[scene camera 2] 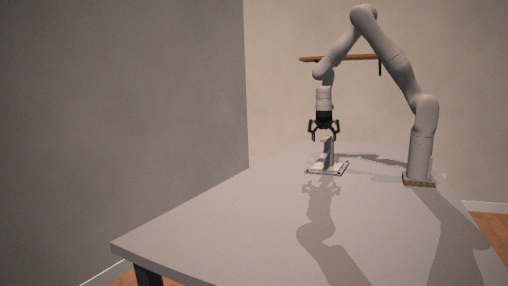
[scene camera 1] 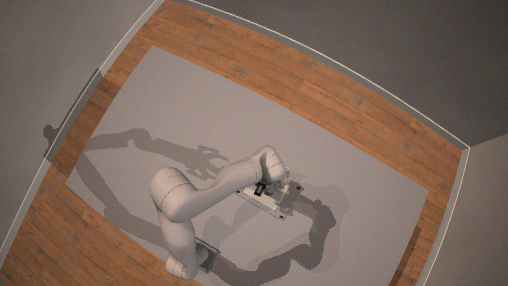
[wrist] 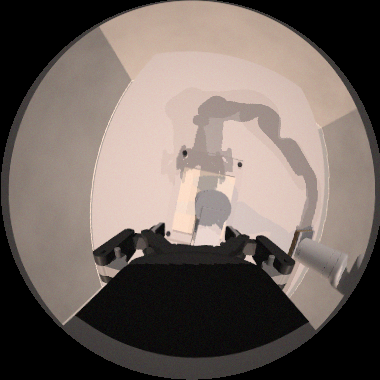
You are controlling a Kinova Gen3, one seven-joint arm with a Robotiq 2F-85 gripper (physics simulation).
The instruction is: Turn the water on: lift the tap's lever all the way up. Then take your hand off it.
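Places are measured from the arm's base along level axes (x right, y down, z ahead), in metres.
Pixels of known places: gripper, between the fingertips: [wrist: 194,231]; arm's base, origin of its link: [scene camera 2: 416,176] [scene camera 1: 198,252] [wrist: 301,248].
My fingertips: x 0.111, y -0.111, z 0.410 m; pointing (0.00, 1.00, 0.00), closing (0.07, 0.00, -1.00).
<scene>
For each thing: its middle in the pictures, then the offset to it from my fingertips. "*": a spot on its surface instead. Level surfaces: height alone.
- tap, a spot on its surface: [wrist: 213,204] * dx +0.042, dy -0.014, dz -0.018 m
- pale base plate, a spot on its surface: [wrist: 226,192] [scene camera 1: 268,203] * dx +0.061, dy +0.119, dz -0.071 m
- light grey lever, middle of its body: [wrist: 202,251] dx -0.020, dy -0.018, dz -0.013 m
- grey table, height of its surface: dy +0.133 m
The tap [scene camera 2: 329,154] [wrist: 213,204] stands upright on a pale base plate [scene camera 1: 264,200] [scene camera 2: 343,168] [wrist: 226,192]. In the wrist view its round top is in shadow, and the light grey lever [wrist: 209,234] runs from it down towards my gripper. In scene camera 2 the lever [scene camera 2: 325,139] shows as a short flat piece at the top of the tap; its exact angle is hard to tell. My gripper [scene camera 2: 324,137] [wrist: 194,231] is open and empty, pointing down, with its fingertips spread either side of the lever at about its height. In scene camera 1 the arm hides most of the gripper and tap.
The tap's plate lies on the grey table [scene camera 1: 165,95] [scene camera 2: 215,220] [wrist: 130,165]. The arm's base [scene camera 2: 419,181] [wrist: 317,255] stands off to one side of the tap. A wooden shelf [scene camera 2: 357,57] is on the wall behind. Shadows of the arm fall across the table.
</scene>
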